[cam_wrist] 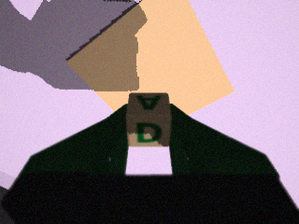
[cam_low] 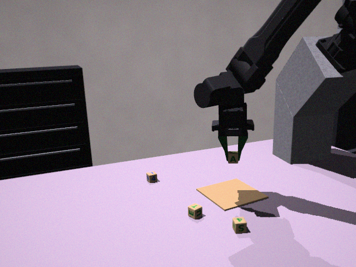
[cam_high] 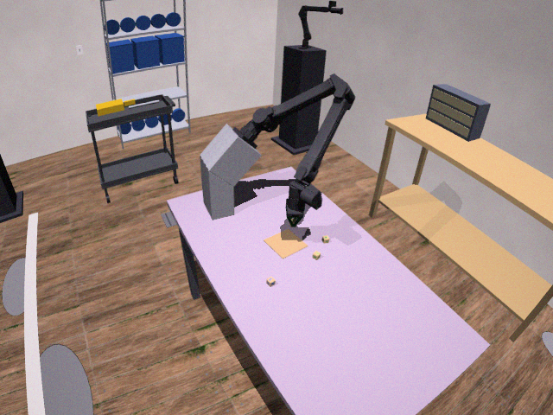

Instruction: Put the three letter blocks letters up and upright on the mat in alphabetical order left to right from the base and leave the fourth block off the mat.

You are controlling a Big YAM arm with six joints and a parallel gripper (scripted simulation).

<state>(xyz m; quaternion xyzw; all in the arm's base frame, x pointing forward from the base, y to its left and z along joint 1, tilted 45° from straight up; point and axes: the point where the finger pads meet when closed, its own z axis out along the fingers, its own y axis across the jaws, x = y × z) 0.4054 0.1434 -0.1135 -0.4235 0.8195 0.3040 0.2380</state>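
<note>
Right now my hand is 10 mm past the tan mat, 20 mm to the left of it and 110 mm above it. From my hand the other things lie so: T block 130 mm ahead, 40 mm to the left, 100 mm below; D block right at my hand; L block 150 mm ahead, 210 mm to the right, 100 mm below.
</note>
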